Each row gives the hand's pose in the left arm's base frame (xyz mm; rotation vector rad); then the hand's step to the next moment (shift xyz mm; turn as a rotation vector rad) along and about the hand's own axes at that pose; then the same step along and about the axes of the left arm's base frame.
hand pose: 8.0 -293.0 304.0 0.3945 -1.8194 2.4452
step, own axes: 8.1 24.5 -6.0 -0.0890 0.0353 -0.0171
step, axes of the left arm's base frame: -13.8 -2.4 -22.5 0.0758 0.0144 -0.0592
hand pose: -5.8 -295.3 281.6 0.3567 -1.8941 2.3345
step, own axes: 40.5 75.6 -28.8 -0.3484 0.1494 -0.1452
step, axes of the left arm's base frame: -60.0 9.6 -67.0 0.2855 0.1303 -0.2575
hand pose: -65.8 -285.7 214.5 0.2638 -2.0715 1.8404
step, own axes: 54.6 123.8 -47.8 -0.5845 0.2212 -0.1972
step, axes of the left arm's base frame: -89.1 69.2 -88.7 0.4833 0.1689 -0.4091
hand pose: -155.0 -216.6 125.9 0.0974 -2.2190 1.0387
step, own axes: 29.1 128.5 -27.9 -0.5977 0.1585 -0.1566
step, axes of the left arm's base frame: -50.0 112.9 -53.7 0.4921 0.0950 -0.3945
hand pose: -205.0 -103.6 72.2 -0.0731 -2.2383 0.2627
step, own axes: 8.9 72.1 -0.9 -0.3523 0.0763 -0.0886
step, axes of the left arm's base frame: -7.6 71.8 -8.1 0.2879 0.0387 -0.2312
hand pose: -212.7 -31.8 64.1 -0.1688 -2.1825 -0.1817
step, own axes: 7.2 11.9 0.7 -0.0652 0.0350 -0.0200
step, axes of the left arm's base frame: -2.5 12.2 6.3 0.0601 0.0269 -0.0393
